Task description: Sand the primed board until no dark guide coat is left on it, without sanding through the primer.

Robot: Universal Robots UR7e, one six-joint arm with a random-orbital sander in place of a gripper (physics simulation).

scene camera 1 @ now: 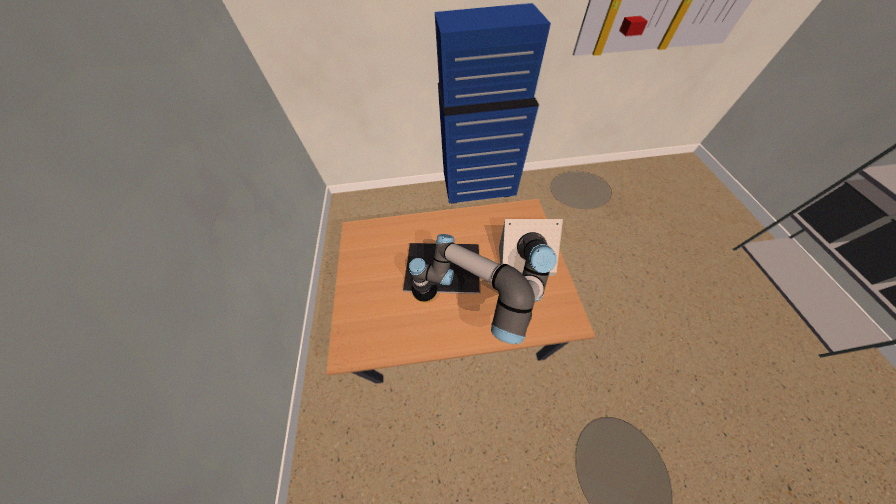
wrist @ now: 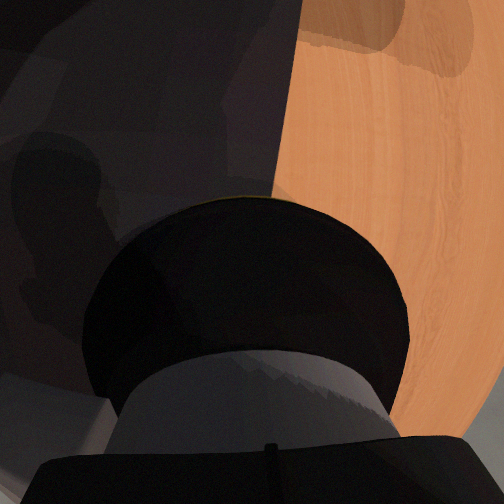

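Note:
The board (scene camera 1: 441,268) is a dark rectangle lying flat on the left middle of the wooden table (scene camera 1: 451,300). In the scene view it looks dark all over. My sander (scene camera 1: 424,289) is at the board's front left corner, pad facing down. In the wrist view the round black pad (wrist: 245,295) straddles the board's edge, with the dark board (wrist: 150,125) to the left and bare table wood (wrist: 400,200) to the right. A paler grey patch (wrist: 45,415) shows at the lower left; I cannot tell whether it is sanded primer. I cannot tell whether the pad touches the board.
My arm's base stands on a white plate (scene camera 1: 532,244) at the table's back right, and the arm reaches left over the board. A blue drawer cabinet (scene camera 1: 488,106) stands against the wall behind the table. A metal shelf rack (scene camera 1: 839,263) stands at the far right.

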